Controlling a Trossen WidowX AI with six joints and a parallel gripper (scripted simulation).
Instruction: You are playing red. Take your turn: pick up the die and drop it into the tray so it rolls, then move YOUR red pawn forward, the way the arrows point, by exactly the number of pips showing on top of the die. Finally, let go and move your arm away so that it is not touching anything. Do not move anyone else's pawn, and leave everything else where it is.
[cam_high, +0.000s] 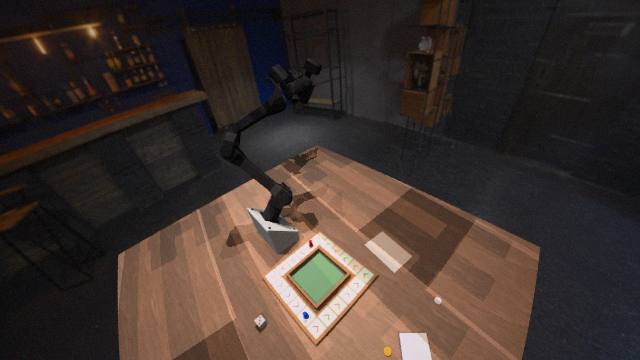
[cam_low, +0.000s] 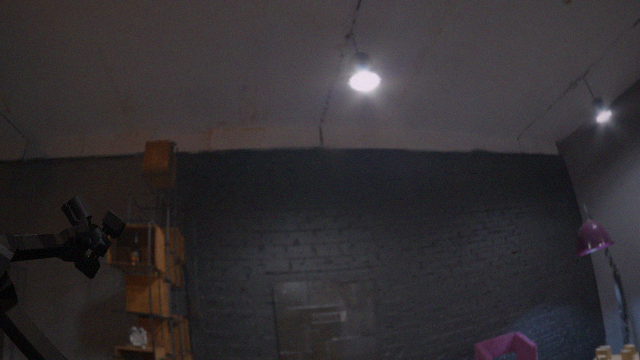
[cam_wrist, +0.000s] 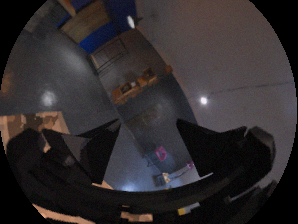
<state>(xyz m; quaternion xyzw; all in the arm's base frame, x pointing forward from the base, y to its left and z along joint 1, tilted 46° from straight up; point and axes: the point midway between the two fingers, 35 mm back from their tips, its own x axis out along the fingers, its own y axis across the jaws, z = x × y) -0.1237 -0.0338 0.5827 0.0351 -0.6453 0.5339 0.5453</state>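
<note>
Now: gripper tip 490 mm short of the die, 610 mm to the left of it and 510 mm above it. Round my gripper tip: white sheet (550 mm ahead, 120 mm to the right, 520 mm below); then green tray (470 mm ahead, 380 mm to the right, 520 mm below); then red pawn (350 mm ahead, 330 mm to the right, 490 mm below).
</note>
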